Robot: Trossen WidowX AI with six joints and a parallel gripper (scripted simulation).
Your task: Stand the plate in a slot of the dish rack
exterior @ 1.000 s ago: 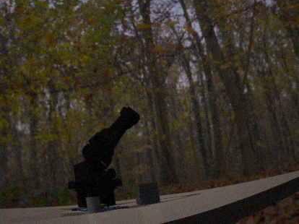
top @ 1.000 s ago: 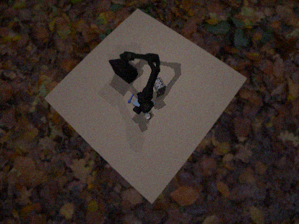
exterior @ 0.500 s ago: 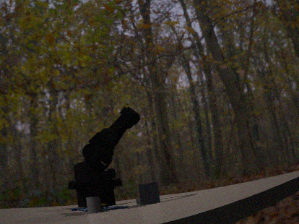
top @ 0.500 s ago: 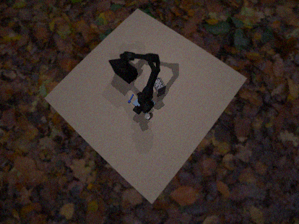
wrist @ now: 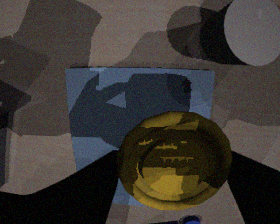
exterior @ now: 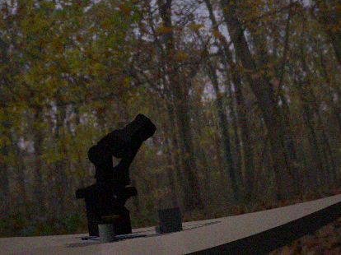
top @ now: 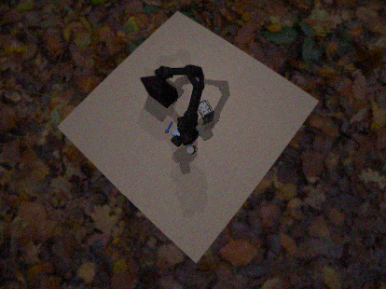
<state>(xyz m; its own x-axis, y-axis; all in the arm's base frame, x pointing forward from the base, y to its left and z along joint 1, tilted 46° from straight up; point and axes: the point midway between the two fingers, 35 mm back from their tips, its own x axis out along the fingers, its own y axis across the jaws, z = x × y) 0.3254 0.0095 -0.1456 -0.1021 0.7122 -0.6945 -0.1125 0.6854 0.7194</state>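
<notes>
My gripper tip is now 60 mm past the dish rack, 230 mm to the right of it and 40 mm above it. Round my gripper tip: small white cup 80 mm ahead, 40 mm to the right, 40 mm below; then yellow plate 10 mm above; then light blue mat 30 mm behind, 20 mm to the left, 60 mm below.
</notes>
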